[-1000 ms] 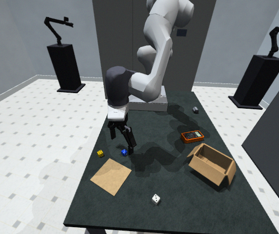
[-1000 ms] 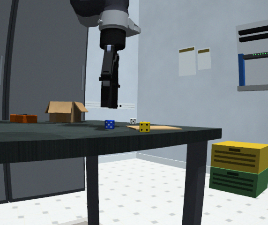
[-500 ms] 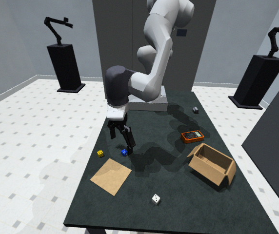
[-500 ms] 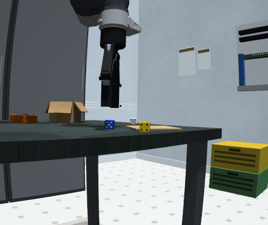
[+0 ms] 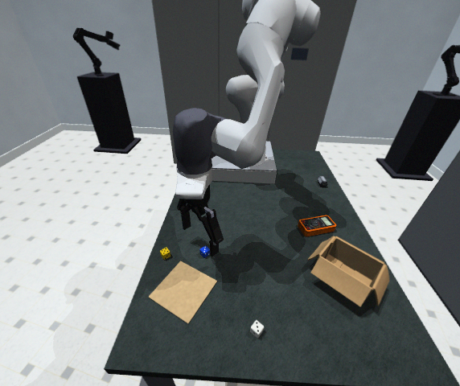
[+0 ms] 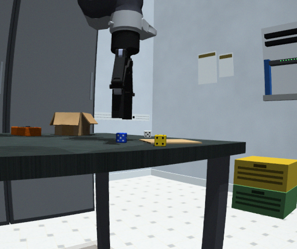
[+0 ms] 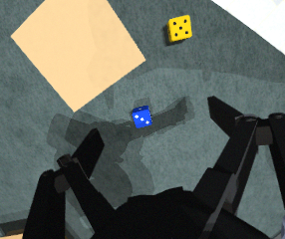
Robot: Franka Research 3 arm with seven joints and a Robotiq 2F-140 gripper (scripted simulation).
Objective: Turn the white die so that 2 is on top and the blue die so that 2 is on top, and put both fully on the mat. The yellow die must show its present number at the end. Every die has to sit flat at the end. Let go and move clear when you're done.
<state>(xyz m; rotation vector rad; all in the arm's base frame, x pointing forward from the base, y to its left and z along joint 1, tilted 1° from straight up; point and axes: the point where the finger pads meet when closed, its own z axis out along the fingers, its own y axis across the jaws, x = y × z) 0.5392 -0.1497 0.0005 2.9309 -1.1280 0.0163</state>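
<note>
The blue die is 10 mm ahead of my hand, 20 mm to the left of it and 60 mm below it. Round my hand: tan mat 140 mm ahead, 20 mm to the right, 70 mm below; then yellow die 30 mm ahead, 110 mm to the right, 60 mm below; then white die 230 mm ahead, 190 mm to the left, 60 mm below.
</note>
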